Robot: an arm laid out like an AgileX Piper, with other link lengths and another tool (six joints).
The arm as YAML. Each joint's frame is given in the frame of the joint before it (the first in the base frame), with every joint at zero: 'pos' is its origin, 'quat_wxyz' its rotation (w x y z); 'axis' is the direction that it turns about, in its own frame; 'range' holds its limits. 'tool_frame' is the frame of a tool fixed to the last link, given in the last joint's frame.
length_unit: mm
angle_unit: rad
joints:
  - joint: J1
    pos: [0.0, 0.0, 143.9]
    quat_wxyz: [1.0, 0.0, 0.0, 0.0]
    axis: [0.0, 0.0, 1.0]
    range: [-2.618, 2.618]
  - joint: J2
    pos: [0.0, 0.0, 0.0]
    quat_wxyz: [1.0, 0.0, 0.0, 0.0]
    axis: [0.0, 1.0, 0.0]
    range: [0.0, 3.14]
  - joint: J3
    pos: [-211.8, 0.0, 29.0]
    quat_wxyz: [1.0, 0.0, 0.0, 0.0]
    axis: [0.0, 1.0, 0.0]
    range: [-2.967, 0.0]
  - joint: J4
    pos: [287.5, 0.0, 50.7]
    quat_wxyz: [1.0, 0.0, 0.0, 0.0]
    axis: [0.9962, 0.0, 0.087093]
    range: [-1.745, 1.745]
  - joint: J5
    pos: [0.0, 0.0, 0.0]
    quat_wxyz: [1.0, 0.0, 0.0, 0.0]
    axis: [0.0, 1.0, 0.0]
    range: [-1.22, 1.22]
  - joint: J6
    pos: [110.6, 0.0, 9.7]
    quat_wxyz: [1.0, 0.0, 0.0, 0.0]
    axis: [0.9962, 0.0, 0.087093]
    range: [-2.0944, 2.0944]
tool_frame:
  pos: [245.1, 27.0, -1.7]
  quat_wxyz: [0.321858, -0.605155, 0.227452, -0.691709]
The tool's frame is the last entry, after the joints.
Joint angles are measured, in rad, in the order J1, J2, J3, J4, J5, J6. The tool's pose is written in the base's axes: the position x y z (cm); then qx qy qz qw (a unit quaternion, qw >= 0). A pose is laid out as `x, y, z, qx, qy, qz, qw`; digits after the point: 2 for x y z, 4 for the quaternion.
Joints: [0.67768 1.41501 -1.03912 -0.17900 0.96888 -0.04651]
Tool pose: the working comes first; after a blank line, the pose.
Where each joint sits with the arm in this pose, in the base's axes (m; each line is computed from the numbers above, not from the rounded line before):
J1: 0.0000 0.0000 0.1439
J2: 0.0000 0.0000 0.1439
J3: -0.0033 -0.0026 0.3576
J4: 0.2196 0.1767 0.2993
J5: 0.2196 0.1767 0.2993
J6: 0.2568 0.1857 0.1950
the tool: 0.3051 0.2082 -0.0457

30.51, 20.82, -4.57, -0.9809, -0.0081, -0.1699, 0.0946
